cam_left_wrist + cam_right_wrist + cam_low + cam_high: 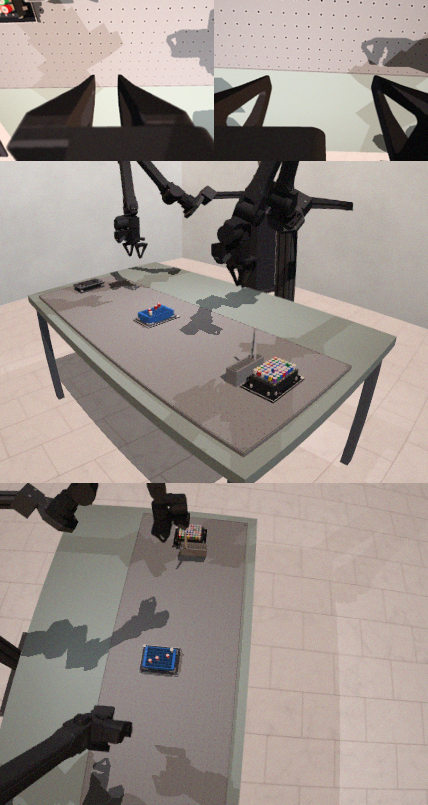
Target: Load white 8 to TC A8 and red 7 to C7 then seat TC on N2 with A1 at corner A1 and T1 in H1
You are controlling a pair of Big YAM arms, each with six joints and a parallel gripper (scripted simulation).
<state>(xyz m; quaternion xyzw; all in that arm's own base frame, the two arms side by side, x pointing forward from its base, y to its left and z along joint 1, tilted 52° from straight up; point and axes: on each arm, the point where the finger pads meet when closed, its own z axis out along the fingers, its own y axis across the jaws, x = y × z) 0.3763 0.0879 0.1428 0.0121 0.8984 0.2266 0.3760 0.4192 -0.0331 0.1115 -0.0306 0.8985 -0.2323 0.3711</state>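
Now: the tube carrier 6 cm ahead of my right hand, 34 cm to the left of it and 19 cm below it. Round my right hand: holder 6 cm ahead, 90 cm to the left, 20 cm below; then raised nest 18 cm ahead, 33 cm to the right, 18 cm below.
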